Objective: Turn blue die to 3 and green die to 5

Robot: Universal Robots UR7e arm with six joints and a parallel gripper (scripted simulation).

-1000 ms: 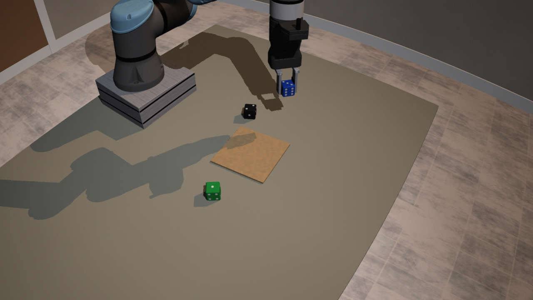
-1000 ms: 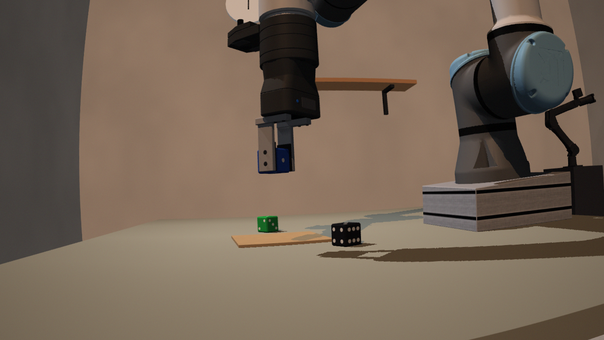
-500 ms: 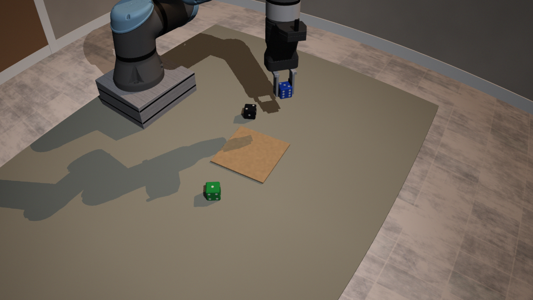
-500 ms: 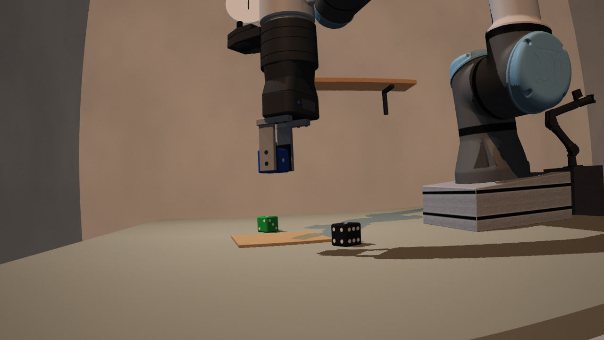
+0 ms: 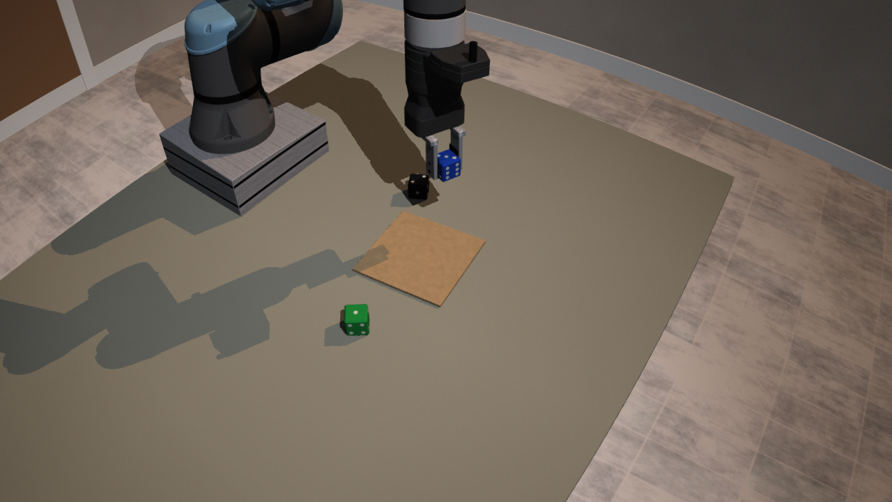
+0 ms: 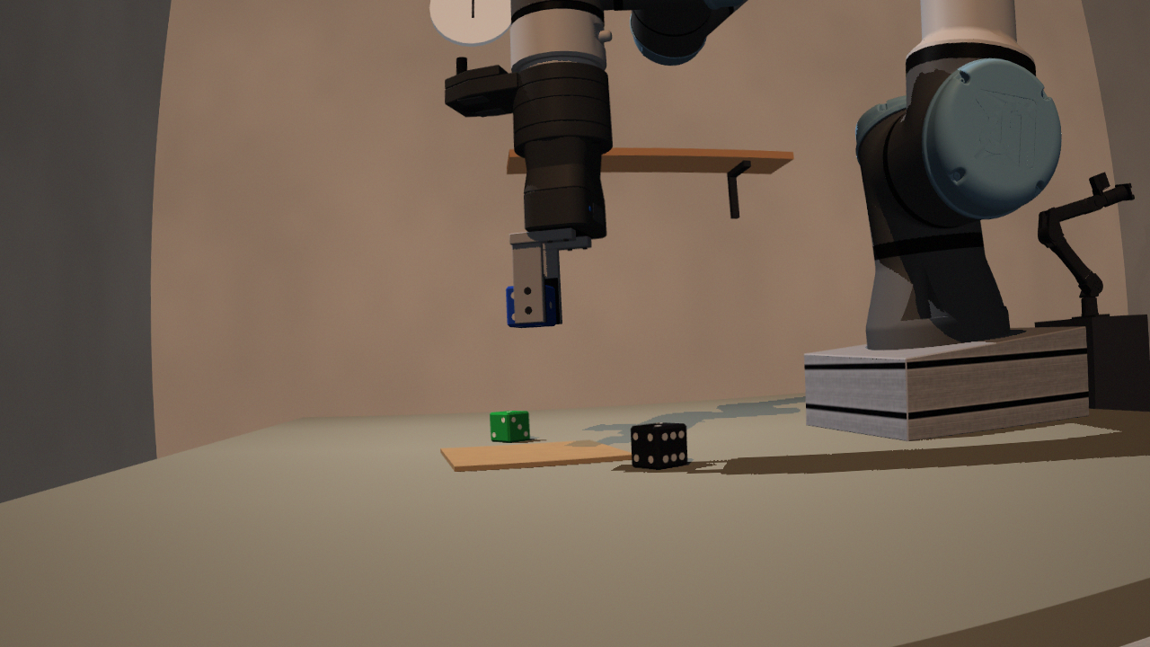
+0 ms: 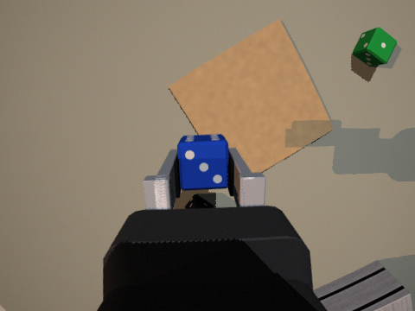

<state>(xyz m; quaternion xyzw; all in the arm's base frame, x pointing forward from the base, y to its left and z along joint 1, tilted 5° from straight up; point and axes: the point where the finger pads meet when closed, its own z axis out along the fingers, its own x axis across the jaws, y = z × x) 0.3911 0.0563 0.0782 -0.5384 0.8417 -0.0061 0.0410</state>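
Now: hand 1 cm short of the brown mat, 7 cm to the left of it and 12 cm above it. From my hand the other things lie so: green die (1 cm ahead, 22 cm to the right, 11 cm below); black die (8 cm behind, 4 cm to the left, 11 cm below); blue die (1 cm ahead).
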